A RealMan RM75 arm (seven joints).
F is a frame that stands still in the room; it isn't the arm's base.
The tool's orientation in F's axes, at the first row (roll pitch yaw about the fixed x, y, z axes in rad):
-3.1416, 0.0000, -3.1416
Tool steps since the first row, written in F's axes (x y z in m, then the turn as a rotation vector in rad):
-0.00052, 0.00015, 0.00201, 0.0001, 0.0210, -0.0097
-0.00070, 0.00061, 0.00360, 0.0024, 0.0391, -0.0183
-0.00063, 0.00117, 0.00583, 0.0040, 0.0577, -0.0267
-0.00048, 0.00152, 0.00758, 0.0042, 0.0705, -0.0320
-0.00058, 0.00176, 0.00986, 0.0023, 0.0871, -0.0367
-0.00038, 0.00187, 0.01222, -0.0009, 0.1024, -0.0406
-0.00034, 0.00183, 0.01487, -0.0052, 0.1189, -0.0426
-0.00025, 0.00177, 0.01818, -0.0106, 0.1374, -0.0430
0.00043, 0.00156, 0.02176, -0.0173, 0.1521, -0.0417
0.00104, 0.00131, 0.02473, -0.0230, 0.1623, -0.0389
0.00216, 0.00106, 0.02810, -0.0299, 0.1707, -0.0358
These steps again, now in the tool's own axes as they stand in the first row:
0.00052, 0.00015, -0.00201, -0.0001, 0.0210, 0.0097
0.00070, 0.00061, -0.00360, -0.0024, 0.0391, 0.0183
0.00063, 0.00117, -0.00583, -0.0040, 0.0577, 0.0267
0.00048, 0.00152, -0.00758, -0.0042, 0.0705, 0.0320
0.00058, 0.00176, -0.00986, -0.0023, 0.0871, 0.0367
0.00038, 0.00187, -0.01222, 0.0009, 0.1024, 0.0406
0.00034, 0.00183, -0.01487, 0.0052, 0.1189, 0.0426
0.00025, 0.00177, -0.01818, 0.0106, 0.1374, 0.0430
-0.00043, 0.00156, -0.02176, 0.0173, 0.1521, 0.0417
-0.00104, 0.00131, -0.02473, 0.0230, 0.1623, 0.0389
-0.00216, 0.00106, -0.02810, 0.0299, 0.1707, 0.0358

